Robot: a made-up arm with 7 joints.
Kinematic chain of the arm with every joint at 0, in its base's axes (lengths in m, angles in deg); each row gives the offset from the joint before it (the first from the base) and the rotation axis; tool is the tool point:
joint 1: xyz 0 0.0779 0 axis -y
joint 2: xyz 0 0.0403 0 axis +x
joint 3: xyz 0 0 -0.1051 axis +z
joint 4: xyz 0 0 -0.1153 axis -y
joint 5: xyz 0 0 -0.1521 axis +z
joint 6: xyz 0 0 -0.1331 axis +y
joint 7: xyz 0 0 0 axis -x
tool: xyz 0 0 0
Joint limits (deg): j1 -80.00..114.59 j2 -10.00..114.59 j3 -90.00..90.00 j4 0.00..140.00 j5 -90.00..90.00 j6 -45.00..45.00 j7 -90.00..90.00
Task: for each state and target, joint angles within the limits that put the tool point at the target. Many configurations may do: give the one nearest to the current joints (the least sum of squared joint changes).
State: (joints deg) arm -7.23 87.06 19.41 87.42 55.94 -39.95 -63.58
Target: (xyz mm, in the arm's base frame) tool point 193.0 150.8 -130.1
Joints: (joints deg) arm -19.12 70.09 -11.32 126.44 55.94 -39.95 -63.58
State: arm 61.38 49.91 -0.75 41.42 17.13 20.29 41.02
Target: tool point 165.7 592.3 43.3
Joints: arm 89.64 70.68 0.96 8.95 17.13 20.29 41.02
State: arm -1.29 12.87 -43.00 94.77 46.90 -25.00 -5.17
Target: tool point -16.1 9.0 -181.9
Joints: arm -31.53 47.95 -67.29 132.32 46.90 -25.00 -5.17
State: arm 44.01 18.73 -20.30 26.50 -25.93 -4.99 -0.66
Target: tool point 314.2 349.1 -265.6
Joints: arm 22.92 38.90 -15.26 42.52 -25.93 -4.99 -0.66
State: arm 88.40 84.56 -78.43 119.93 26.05 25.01 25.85
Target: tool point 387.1 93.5 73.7
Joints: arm 93.27 40.86 -79.37 78.08 26.05 25.01 25.85
